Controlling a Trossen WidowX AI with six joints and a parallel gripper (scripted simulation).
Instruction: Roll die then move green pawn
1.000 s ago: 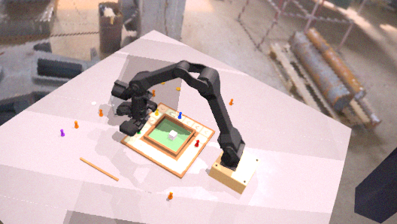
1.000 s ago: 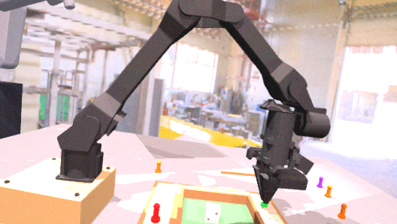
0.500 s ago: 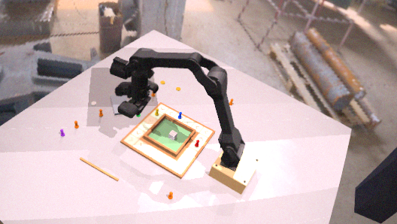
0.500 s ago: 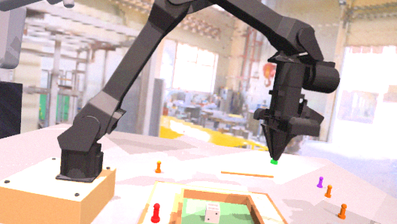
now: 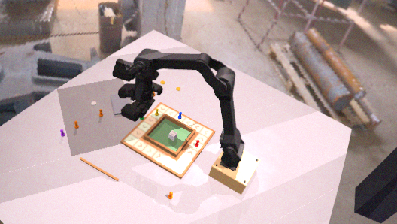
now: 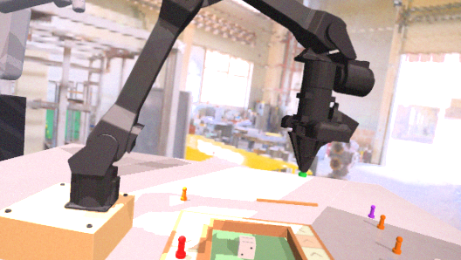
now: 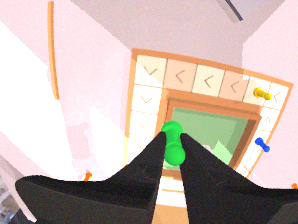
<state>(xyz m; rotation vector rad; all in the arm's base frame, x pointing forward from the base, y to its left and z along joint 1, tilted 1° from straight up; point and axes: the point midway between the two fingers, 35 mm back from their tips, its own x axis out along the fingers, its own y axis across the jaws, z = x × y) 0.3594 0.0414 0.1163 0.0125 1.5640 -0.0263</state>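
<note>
The red pawn is 21 cm behind my gripper tip, 12 cm below it and 9 cm to the right of it. From my gripper tip the other things lie so: white die 12 cm below, 11 cm behind, 7 cm to the right; then yellow pawn 15 cm to the right, 12 cm below, 1 cm ahead; then green pawn 1 cm above.
</note>
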